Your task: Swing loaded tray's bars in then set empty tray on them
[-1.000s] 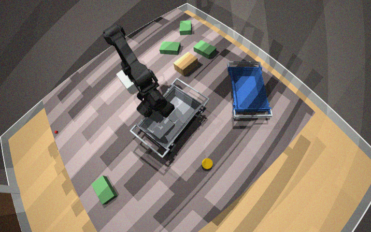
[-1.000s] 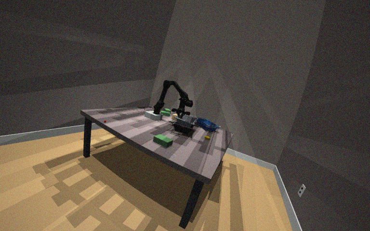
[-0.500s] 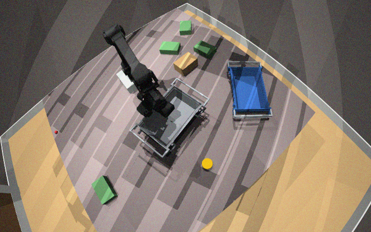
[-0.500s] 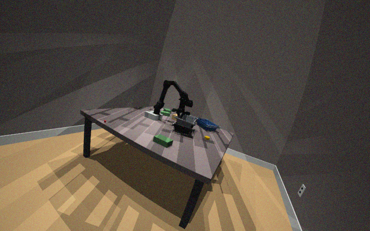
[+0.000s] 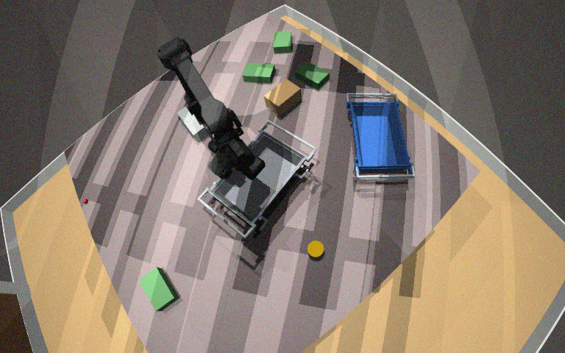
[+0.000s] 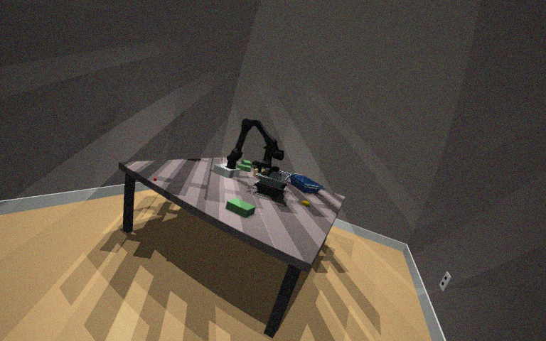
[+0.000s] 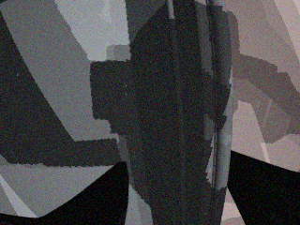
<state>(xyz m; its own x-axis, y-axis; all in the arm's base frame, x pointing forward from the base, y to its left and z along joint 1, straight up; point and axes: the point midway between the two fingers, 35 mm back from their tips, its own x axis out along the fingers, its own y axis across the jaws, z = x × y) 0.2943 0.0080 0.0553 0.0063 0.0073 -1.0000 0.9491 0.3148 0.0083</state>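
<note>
My gripper tip is now 7 cm short of the grey tray, 2 cm to the right of it and 3 cm below it. Round my gripper tip: yellow disc: 34 cm ahead, 5 cm to the left, 7 cm below; then orange block: 20 cm behind, 29 cm to the left, 5 cm below.
</note>
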